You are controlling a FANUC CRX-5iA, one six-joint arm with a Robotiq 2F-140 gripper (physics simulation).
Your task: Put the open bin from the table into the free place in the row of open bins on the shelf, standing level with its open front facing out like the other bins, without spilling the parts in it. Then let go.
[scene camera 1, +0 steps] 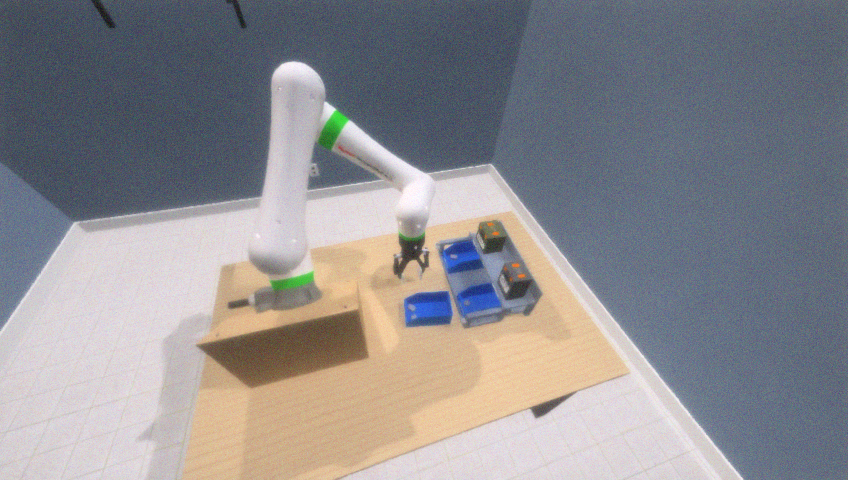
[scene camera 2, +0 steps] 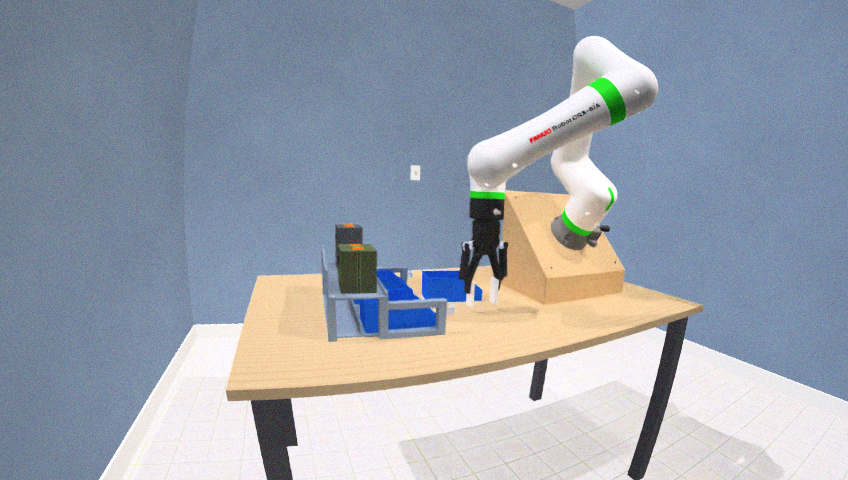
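Pixels of known places: gripper, fingertip midpoint: (scene camera 1: 410,279) (scene camera 2: 481,303); arm's base at its link origin: (scene camera 1: 297,301) (scene camera 2: 568,234).
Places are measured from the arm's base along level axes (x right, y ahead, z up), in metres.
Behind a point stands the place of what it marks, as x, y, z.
Observation:
The open blue bin (scene camera 1: 436,312) @(0.017, 0.465, -0.197) (scene camera 2: 441,286) @(-0.030, 0.475, -0.150) stands upright on the table in front of the shelf, with small pale parts visible inside it in scene camera 1. The grey shelf (scene camera 1: 496,261) @(-0.111, 0.740, -0.098) (scene camera 2: 383,318) @(-0.280, 0.689, -0.149) holds a row with two blue bins, one at the far end (scene camera 1: 462,258) @(-0.219, 0.642, -0.191) and one at the near end (scene camera 1: 480,302) @(0.010, 0.647, -0.191) in scene camera 1, with a free place between them. My gripper (scene camera 1: 411,276) @(-0.138, 0.391, -0.177) (scene camera 2: 482,296) @(-0.138, 0.391, -0.177) is partly open and empty. It points down low over the table, beyond the loose bin in scene camera 1 and apart from it.
A green box (scene camera 1: 491,236) @(-0.166, 0.718, -0.003) (scene camera 2: 357,270) @(-0.255, 0.742, -0.046) and a dark grey box (scene camera 1: 515,280) @(0.062, 0.713, 0.022) (scene camera 2: 348,234) @(-0.016, 0.744, 0.003) stand on the shelf's upper board behind the bin row. The wooden robot pedestal (scene camera 1: 303,344) @(0.151, 0.029, 0.011) (scene camera 2: 586,288) @(-0.127, -0.001, -0.165) stands on the table, on the side away from the shelf.

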